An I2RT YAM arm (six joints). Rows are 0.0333 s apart.
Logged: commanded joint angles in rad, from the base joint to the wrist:
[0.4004, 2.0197, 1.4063, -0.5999, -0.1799, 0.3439]
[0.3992, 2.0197, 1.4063, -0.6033, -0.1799, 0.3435]
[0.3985, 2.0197, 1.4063, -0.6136, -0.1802, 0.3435]
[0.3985, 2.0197, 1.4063, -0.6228, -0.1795, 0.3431]
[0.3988, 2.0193, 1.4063, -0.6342, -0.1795, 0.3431]
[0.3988, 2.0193, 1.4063, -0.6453, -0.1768, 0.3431]
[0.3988, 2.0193, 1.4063, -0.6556, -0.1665, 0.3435]
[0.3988, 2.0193, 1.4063, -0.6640, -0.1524, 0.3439]
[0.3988, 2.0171, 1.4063, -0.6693, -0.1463, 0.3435]
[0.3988, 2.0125, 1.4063, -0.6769, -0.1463, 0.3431]
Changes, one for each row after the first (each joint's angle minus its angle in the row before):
[-0.0012, 0.0000, 0.0000, -0.0034, 0.0000, -0.0004]
[-0.0007, 0.0000, 0.0000, -0.0103, -0.0003, 0.0000]
[0.0000, 0.0000, 0.0000, -0.0092, 0.0007, -0.0004]
[0.0003, -0.0004, 0.0000, -0.0114, 0.0000, 0.0000]
[0.0000, 0.0000, 0.0000, -0.0111, 0.0027, 0.0000]
[0.0000, 0.0000, 0.0000, -0.0103, 0.0103, 0.0004]
[0.0000, 0.0000, 0.0000, -0.0084, 0.0141, 0.0004]
[0.0000, -0.0022, 0.0000, -0.0053, 0.0061, -0.0004]
[0.0000, -0.0046, 0.0000, -0.0076, 0.0000, -0.0004]

